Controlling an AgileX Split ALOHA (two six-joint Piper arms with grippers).
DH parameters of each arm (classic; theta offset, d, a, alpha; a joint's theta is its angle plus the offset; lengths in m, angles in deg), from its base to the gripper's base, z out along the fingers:
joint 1: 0 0.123 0 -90
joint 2: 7.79 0 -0.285 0
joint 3: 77.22 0 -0.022 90
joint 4: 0 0.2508 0 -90
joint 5: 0 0 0.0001 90
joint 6: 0 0.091 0 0
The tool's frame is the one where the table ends.
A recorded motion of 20 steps. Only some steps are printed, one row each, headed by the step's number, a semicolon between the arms.
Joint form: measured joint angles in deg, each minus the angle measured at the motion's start. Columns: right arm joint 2, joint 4, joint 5, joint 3, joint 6, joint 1; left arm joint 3, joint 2, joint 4, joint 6, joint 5, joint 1.
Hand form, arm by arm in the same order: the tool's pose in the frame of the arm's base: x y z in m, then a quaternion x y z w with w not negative. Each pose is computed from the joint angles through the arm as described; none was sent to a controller.
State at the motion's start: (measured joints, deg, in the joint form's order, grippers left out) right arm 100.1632 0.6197 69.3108 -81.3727 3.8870 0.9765; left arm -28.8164 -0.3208 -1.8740 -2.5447 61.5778 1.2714
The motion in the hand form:
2: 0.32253 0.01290 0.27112 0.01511 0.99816 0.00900 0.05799; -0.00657 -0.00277 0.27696 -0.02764 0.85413 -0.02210 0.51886
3: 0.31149 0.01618 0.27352 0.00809 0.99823 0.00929 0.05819; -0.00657 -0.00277 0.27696 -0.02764 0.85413 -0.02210 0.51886
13: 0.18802 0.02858 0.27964 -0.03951 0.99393 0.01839 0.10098; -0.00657 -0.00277 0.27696 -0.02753 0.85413 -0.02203 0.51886
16: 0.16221 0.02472 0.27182 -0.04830 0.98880 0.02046 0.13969; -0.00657 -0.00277 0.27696 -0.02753 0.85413 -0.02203 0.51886
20: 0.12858 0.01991 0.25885 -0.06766 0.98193 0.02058 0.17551; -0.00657 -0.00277 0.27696 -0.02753 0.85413 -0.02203 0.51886
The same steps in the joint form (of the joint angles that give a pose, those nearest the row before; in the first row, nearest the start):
2: -5.06 0.11 0.00 5.25 -0.27 1.12; 0.00 0.00 0.00 0.00 0.00 0.00
3: -7.30 0.11 0.00 7.47 -0.40 1.80; 0.00 0.00 0.00 0.00 0.00 0.00
13: -33.93 0.35 -2.51 31.58 -0.52 7.24; 0.00 0.00 0.00 0.02 0.00 0.00
16: -41.02 0.30 -6.46 38.16 -1.57 7.24; 0.00 0.00 0.00 0.02 0.00 0.00
20: -50.29 0.35 -9.13 45.97 -3.89 7.24; 0.00 0.00 0.00 0.02 0.00 0.00

